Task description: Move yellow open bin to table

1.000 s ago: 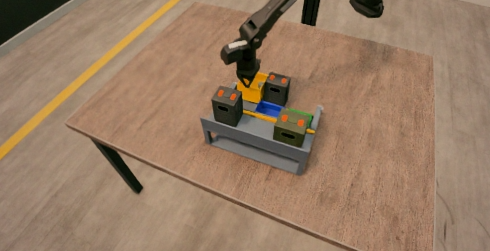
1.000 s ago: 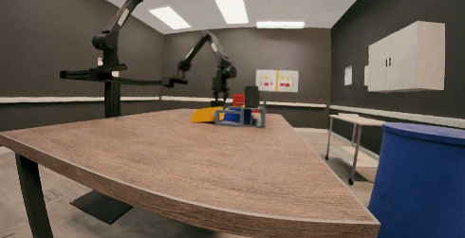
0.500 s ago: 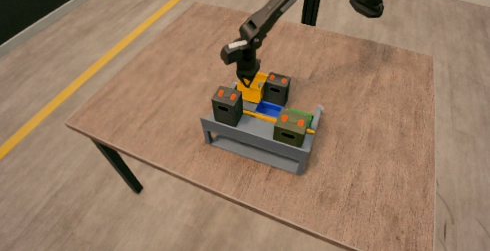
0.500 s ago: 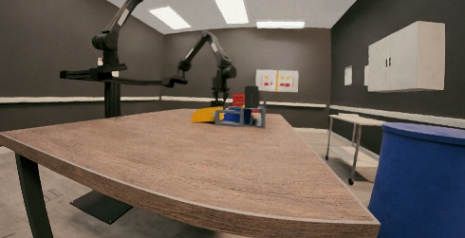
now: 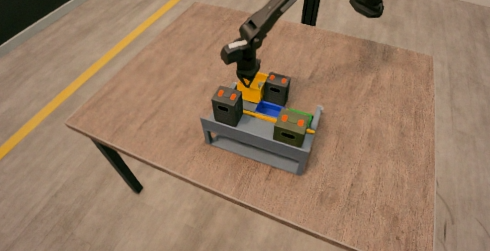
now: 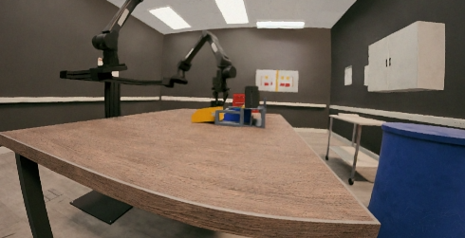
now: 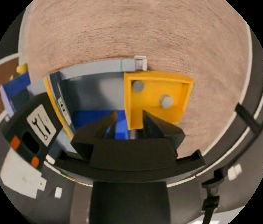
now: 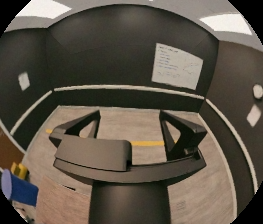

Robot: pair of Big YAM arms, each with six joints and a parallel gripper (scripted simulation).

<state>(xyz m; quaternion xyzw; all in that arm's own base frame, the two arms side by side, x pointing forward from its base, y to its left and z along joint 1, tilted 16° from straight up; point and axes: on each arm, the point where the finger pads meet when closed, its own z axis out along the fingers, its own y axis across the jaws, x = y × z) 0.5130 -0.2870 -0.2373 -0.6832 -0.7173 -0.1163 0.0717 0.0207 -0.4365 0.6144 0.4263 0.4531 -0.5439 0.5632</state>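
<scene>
Right now my left hand is 8 cm past the yellow open bin, 1 cm to the left of it and 7 cm above it. Round my left hand: grey shelf (11 cm ahead, 12 cm to the left, 5 cm below); then dark lidded bin (6 cm behind, 10 cm to the left, 5 cm below).
</scene>
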